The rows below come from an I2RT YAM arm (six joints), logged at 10 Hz.
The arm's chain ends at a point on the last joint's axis. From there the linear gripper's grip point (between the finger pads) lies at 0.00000 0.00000 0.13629 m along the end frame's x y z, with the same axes.
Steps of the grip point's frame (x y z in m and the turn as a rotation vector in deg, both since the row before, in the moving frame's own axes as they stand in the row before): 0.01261 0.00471 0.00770 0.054 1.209 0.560; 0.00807 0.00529 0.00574 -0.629 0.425 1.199; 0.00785 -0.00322 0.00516 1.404 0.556 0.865; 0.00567 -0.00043 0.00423 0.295 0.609 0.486; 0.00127 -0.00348 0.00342 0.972 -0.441 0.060; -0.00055 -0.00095 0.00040 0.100 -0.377 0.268; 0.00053 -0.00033 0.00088 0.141 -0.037 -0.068; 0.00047 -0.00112 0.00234 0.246 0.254 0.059
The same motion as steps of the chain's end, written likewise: 0.00973 0.00482 0.00773 0.054 1.209 0.560; 0.00707 0.00378 0.00575 -0.629 0.425 1.199; 0.00650 0.00011 0.00521 1.404 0.556 0.865; 0.00422 0.00027 0.00424 0.295 0.609 0.486; 0.00232 -0.00117 0.00344 0.972 -0.441 0.060; 0.00035 -0.00071 0.00040 0.100 -0.377 0.268; 0.00062 0.00001 0.00088 0.141 -0.037 -0.068; -0.00013 -0.00054 0.00234 0.246 0.254 0.059
